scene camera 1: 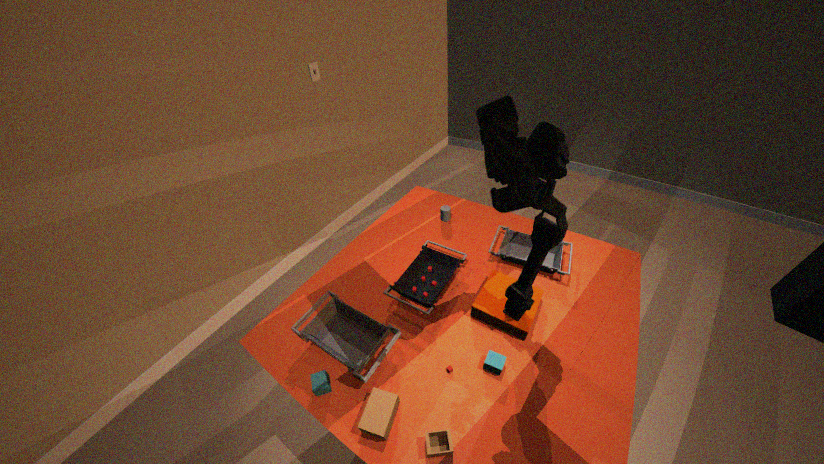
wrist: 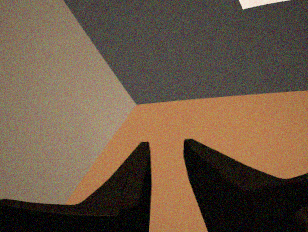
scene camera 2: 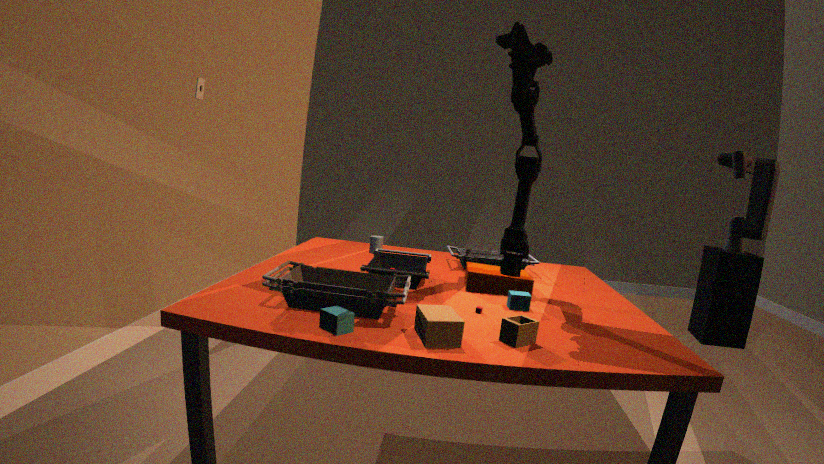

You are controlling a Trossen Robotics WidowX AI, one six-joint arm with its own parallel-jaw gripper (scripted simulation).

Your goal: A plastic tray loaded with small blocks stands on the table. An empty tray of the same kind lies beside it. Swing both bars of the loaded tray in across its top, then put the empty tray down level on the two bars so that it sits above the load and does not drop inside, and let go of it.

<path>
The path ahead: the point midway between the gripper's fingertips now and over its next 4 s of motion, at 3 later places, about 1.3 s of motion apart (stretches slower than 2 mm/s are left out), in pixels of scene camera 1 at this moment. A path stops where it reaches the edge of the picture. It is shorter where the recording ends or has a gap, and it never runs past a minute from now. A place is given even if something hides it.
My gripper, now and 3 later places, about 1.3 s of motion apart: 485, 122; 361, 210; 440, 239; 445, 248
</path>
